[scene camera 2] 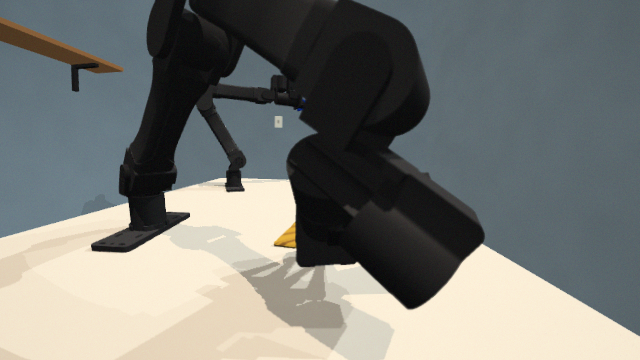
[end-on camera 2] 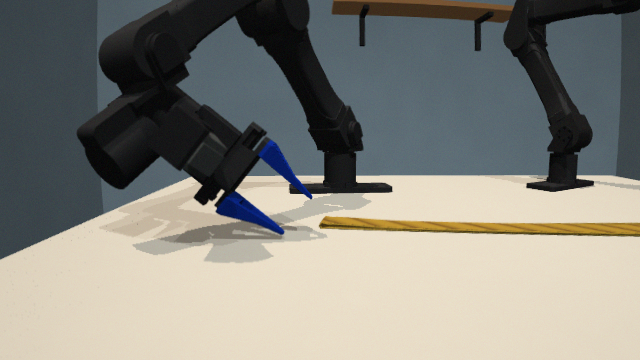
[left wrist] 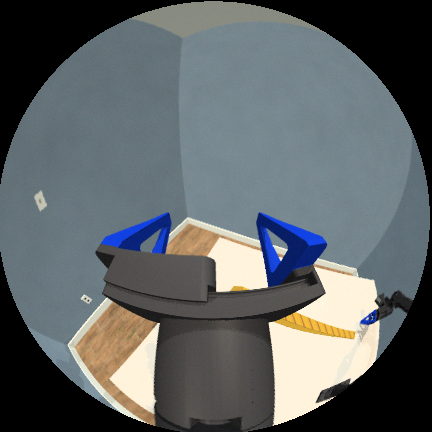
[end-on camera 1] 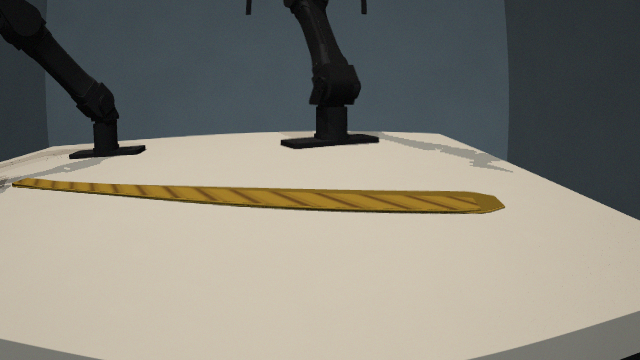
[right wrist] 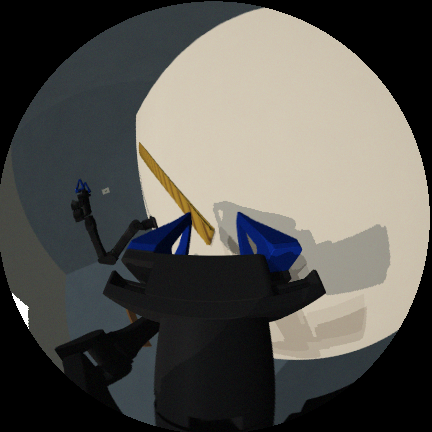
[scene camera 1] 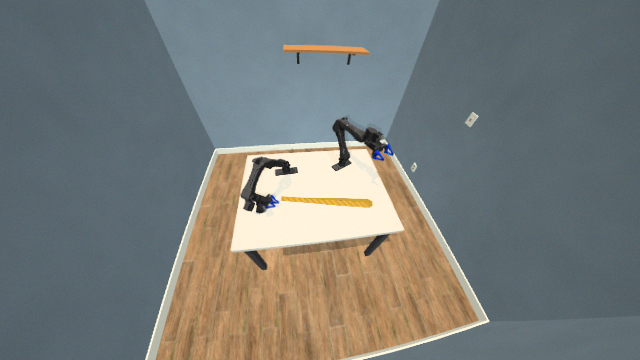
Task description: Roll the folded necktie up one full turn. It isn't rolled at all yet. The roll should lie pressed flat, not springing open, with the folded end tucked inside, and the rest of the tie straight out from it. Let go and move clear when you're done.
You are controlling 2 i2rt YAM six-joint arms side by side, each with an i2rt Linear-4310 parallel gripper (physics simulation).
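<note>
The yellow striped necktie (scene camera 1: 327, 201) (scene camera 2: 286, 239) (end-on camera 1: 300, 199) (end-on camera 2: 475, 227) (left wrist: 315, 326) (right wrist: 172, 190) lies flat and straight on the table, unrolled, its narrow end at the left in scene camera 1 and its broad end at the right. My right gripper (scene camera 1: 275, 202) (end-on camera 2: 297, 215) (right wrist: 213, 216) is partly open and empty, tilted low over the table just left of the narrow end in end-on camera 2, with a small gap to it. My left gripper (scene camera 1: 384, 153) (left wrist: 213, 217) is wide open and empty, held high near the table's right edge, away from the tie. Scene camera 2 mostly hides the tie and right fingers.
The white table (scene camera 1: 320, 230) (end-on camera 1: 300, 275) bears both arm bases behind the tie, the right arm's base (scene camera 1: 286, 171) (end-on camera 2: 340, 188) and the left arm's base (scene camera 1: 341, 165) (end-on camera 2: 560, 184). An orange shelf (scene camera 1: 326, 49) (end-on camera 2: 420, 8) hangs on the back wall.
</note>
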